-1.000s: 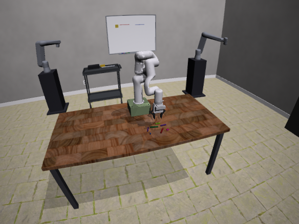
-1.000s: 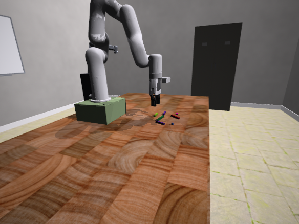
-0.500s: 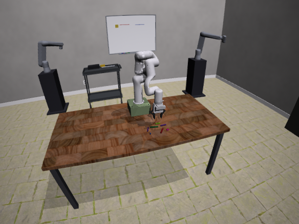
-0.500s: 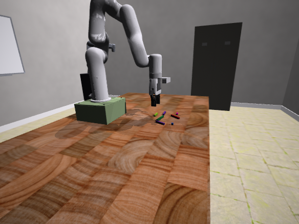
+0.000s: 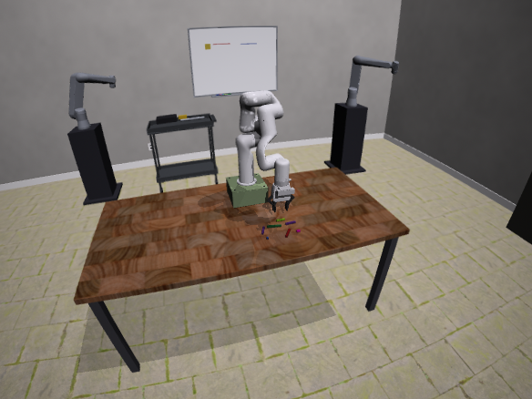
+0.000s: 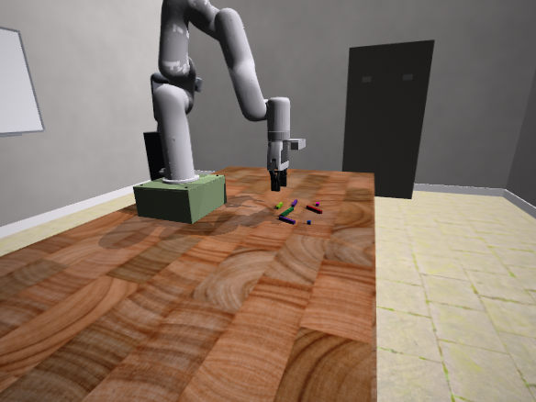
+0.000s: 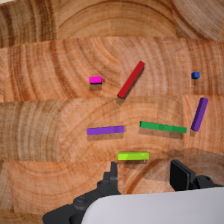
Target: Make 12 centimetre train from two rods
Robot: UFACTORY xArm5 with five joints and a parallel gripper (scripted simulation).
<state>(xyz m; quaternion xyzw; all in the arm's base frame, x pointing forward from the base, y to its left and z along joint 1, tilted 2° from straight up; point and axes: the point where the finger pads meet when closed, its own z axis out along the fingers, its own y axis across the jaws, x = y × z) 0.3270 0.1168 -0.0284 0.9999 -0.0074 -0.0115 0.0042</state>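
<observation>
My hand is 80 mm above the lime rod. The rest, counted from my hand: green rod 80 mm below, 50 mm to the right, 50 mm ahead; then magenta rod 130 mm ahead, 80 mm below, 60 mm to the left; then red rod 130 mm ahead, 80 mm below.
</observation>
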